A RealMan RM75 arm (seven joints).
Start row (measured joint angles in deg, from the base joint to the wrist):
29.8, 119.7, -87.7, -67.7, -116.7, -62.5, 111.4
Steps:
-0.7, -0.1, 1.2, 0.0, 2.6, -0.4, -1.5
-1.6, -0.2, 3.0, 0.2, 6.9, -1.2, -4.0
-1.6, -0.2, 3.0, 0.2, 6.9, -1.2, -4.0
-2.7, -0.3, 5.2, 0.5, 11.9, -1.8, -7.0
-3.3, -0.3, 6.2, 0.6, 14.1, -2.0, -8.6
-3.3, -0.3, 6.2, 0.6, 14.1, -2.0, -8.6
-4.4, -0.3, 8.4, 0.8, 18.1, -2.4, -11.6
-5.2, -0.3, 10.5, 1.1, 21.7, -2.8, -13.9
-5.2, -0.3, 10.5, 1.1, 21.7, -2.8, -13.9
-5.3, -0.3, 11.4, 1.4, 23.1, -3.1, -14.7
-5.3, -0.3, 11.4, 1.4, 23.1, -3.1, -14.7
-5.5, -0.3, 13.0, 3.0, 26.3, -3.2, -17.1
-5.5, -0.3, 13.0, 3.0, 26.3, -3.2, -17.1
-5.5, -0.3, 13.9, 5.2, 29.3, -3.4, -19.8
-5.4, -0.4, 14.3, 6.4, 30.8, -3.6, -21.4
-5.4, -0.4, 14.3, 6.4, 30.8, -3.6, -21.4
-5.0, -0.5, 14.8, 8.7, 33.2, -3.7, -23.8
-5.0, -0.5, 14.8, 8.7, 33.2, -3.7, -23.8
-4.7, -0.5, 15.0, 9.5, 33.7, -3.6, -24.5
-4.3, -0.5, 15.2, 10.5, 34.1, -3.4, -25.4
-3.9, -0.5, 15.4, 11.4, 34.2, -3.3, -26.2
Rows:
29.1, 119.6, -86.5, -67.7, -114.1, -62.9, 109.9
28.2, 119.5, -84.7, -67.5, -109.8, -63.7, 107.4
28.2, 119.5, -84.7, -67.5, -109.8, -63.7, 107.4
27.1, 119.4, -82.5, -67.2, -104.8, -64.3, 104.4
26.5, 119.4, -81.5, -67.1, -102.6, -64.5, 102.8
26.5, 119.4, -81.5, -67.1, -102.6, -64.5, 102.8
25.4, 119.4, -79.3, -66.9, -98.6, -64.9, 99.8
24.6, 119.4, -77.2, -66.6, -95.0, -65.3, 97.5
24.6, 119.4, -77.2, -66.6, -95.0, -65.3, 97.5
24.5, 119.4, -76.3, -66.3, -93.6, -65.6, 96.7
24.5, 119.4, -76.3, -66.3, -93.6, -65.6, 96.7
24.3, 119.4, -74.7, -64.7, -90.4, -65.7, 94.3
24.3, 119.4, -74.7, -64.7, -90.4, -65.7, 94.3
24.3, 119.4, -73.8, -62.5, -87.4, -65.9, 91.6
24.4, 119.3, -73.4, -61.3, -85.9, -66.1, 90.0
24.4, 119.3, -73.4, -61.3, -85.9, -66.1, 90.0
24.8, 119.2, -72.9, -59.0, -83.5, -66.2, 87.6
24.8, 119.2, -72.9, -59.0, -83.5, -66.2, 87.6
25.1, 119.2, -72.7, -58.2, -83.0, -66.1, 86.9
25.5, 119.2, -72.5, -57.2, -82.6, -65.9, 86.0
25.9, 119.2, -72.3, -56.3, -82.5, -65.8, 85.2

